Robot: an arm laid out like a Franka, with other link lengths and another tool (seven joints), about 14 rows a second.
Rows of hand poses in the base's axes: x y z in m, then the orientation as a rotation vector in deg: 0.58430, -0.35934, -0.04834, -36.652, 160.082, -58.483; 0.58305, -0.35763, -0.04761, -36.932, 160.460, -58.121; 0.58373, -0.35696, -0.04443, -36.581, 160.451, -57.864; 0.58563, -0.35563, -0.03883, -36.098, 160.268, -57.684; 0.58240, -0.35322, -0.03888, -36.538, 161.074, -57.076; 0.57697, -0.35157, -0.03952, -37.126, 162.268, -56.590; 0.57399, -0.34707, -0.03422, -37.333, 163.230, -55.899; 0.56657, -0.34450, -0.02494, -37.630, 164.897, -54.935; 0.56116, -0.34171, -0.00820, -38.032, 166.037, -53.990; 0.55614, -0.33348, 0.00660, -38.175, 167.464, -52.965; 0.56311, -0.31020, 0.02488, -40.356, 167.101, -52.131; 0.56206, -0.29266, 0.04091, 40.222, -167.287, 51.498; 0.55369, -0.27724, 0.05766, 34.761, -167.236, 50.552; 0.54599, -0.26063, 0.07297, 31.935, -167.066, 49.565
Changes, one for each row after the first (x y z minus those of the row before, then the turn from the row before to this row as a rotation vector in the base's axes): -0.00125, 0.00171, 0.00073, 0.234, 0.377, 0.035; 0.00068, 0.00067, 0.00318, 0.198, -0.190, -0.148; 0.00190, 0.00133, 0.00560, 0.151, -0.379, -0.155; -0.00323, 0.00241, -0.00005, 0.399, 0.769, -0.027; -0.00543, 0.00165, -0.00064, 0.311, 1.181, -0.133; -0.00298, 0.00450, 0.00530, 0.463, 0.802, -0.215; -0.00742, 0.00257, 0.00928, 0.638, 1.407, -0.437; -0.00541, 0.00279, 0.01674, 0.604, 1.005, -0.165; -0.00502, 0.00823, 0.01480, 0.659, 1.148, -0.417; 0.00697, 0.02328, 0.01828, 0.447, 0.425, 1.378; -0.00105, 0.01754, 0.01603, 0.238, 0.781, -0.328; -0.00837, 0.01542, 0.01675, 0.218, 0.488, -3.686; -0.00770, 0.01661, 0.01531, 0.351, 0.508, -1.976
